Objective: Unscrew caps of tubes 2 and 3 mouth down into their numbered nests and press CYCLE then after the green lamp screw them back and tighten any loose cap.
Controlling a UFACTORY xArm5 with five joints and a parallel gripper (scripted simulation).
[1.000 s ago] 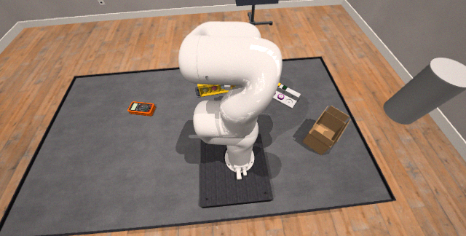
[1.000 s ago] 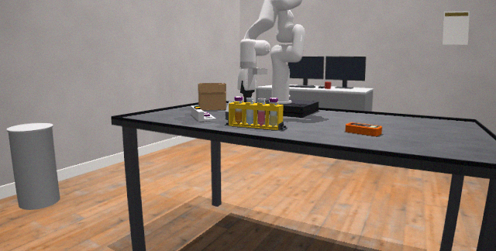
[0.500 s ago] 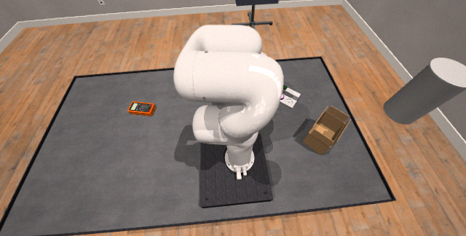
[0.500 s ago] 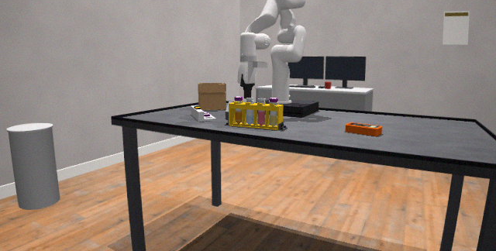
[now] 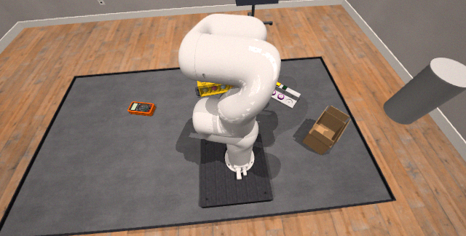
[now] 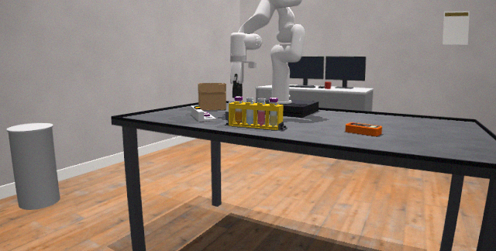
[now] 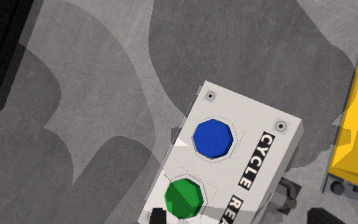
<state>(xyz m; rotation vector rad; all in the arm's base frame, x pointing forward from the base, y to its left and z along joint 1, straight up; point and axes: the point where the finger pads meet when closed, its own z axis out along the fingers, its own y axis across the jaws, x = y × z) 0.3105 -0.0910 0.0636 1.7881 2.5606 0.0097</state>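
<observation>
My gripper is now 3 cm past the green ready key and 5 cm above it. Round my hand: blue cycle key 2 cm behind, 4 cm to the left, 5 cm below; then grey key housing 1 cm behind, 2 cm to the left, 6 cm below.
</observation>
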